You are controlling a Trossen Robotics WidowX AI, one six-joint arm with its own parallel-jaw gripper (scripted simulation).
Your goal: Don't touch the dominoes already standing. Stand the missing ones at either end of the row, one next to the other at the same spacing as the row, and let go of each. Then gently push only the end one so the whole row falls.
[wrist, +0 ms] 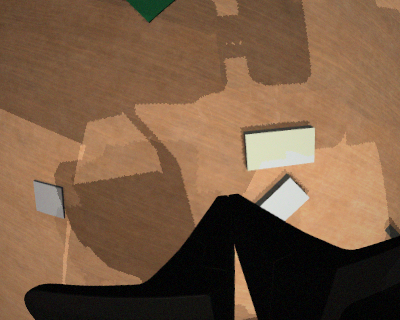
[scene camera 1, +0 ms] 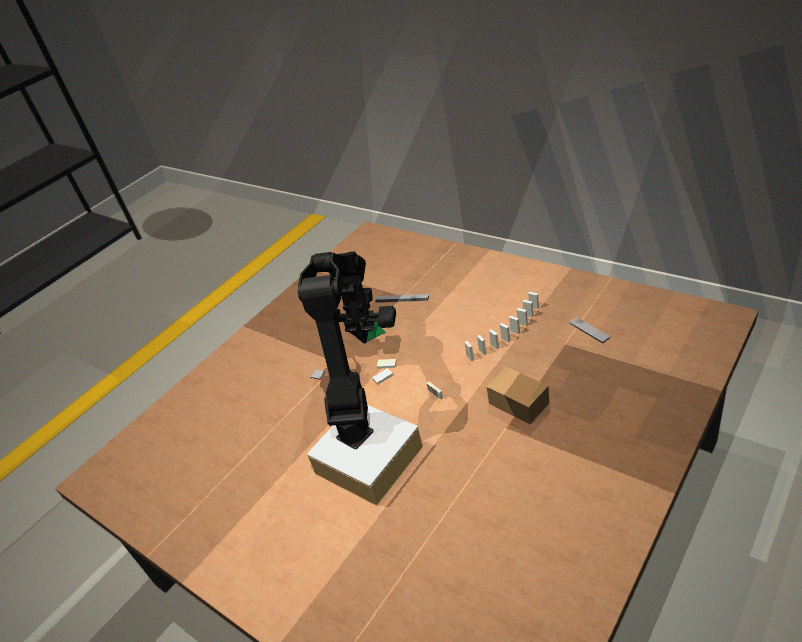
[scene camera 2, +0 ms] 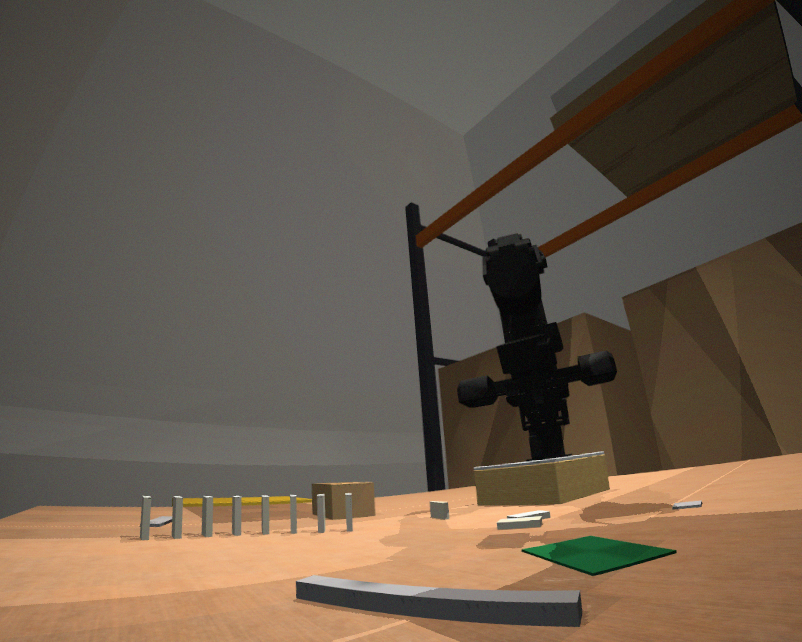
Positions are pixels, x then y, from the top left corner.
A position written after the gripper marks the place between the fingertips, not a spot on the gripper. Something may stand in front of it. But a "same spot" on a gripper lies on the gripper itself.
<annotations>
The gripper shows in the wrist view, in scene camera 1 [365,342] and in scene camera 2. A cardboard box shows in scene camera 1 and in scene camera 2; in the wrist view it is out of frame. One and the same spot on the gripper: [wrist: 282,265] is [scene camera 2: 534,408]. One and the same spot on the cardboard box: [scene camera 1: 525,398] is [scene camera 2: 345,482].
</annotations>
